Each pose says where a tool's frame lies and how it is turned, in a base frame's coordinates. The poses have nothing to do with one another.
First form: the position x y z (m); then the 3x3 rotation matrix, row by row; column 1 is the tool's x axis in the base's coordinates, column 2 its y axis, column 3 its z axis. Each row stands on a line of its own.
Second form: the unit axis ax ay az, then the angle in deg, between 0 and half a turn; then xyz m. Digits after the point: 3 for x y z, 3 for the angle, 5 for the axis. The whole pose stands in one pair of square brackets.
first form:
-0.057 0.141 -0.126
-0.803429 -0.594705 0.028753
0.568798 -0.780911 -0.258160
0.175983 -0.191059 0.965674
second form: [0.05712 -0.12533 0.99047 144.031 -0.057 0.141 -0.126]
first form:
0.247 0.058 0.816
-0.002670 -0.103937 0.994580
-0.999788 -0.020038 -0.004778
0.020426 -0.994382 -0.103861
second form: [-0.59884 0.58949 -0.54211 124.283 0.247 0.058 0.816]
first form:
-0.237 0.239 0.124
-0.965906 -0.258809 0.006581
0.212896 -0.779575 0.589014
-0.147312 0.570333 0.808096
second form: [-0.03762 0.30994 0.95001 165.625 -0.237 0.239 0.124]
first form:
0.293 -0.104 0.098
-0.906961 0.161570 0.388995
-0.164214 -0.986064 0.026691
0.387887 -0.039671 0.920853
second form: [-0.19960 0.00333 -0.97987 170.431 0.293 -0.104 0.098]
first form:
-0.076 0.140 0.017
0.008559 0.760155 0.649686
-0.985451 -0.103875 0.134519
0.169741 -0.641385 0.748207
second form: [-0.39393 0.24367 -0.88625 99.995 -0.076 0.140 0.017]
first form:
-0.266 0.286 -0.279
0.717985 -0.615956 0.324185
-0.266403 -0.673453 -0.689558
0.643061 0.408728 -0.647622
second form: [0.91840 -0.26665 0.29230 143.278 -0.266 0.286 -0.279]
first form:
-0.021 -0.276 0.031
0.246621 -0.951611 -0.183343
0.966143 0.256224 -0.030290
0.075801 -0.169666 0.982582
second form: [-0.07184 -0.13357 0.98843 75.953 -0.021 -0.276 0.031]
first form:
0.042 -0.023 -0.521
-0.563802 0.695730 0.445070
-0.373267 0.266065 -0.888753
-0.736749 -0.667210 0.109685
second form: [0.13770 0.73456 -0.66443 126.443 0.042 -0.023 -0.521]
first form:
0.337 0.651 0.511
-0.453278 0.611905 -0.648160
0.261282 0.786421 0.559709
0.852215 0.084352 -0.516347
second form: [-0.29480 -0.93049 -0.21745 126.271 0.337 0.651 0.511]
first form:
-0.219 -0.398 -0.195
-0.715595 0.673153 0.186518
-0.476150 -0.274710 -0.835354
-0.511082 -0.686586 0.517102
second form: [0.10998 0.51573 -0.84966 137.443 -0.219 -0.398 -0.195]
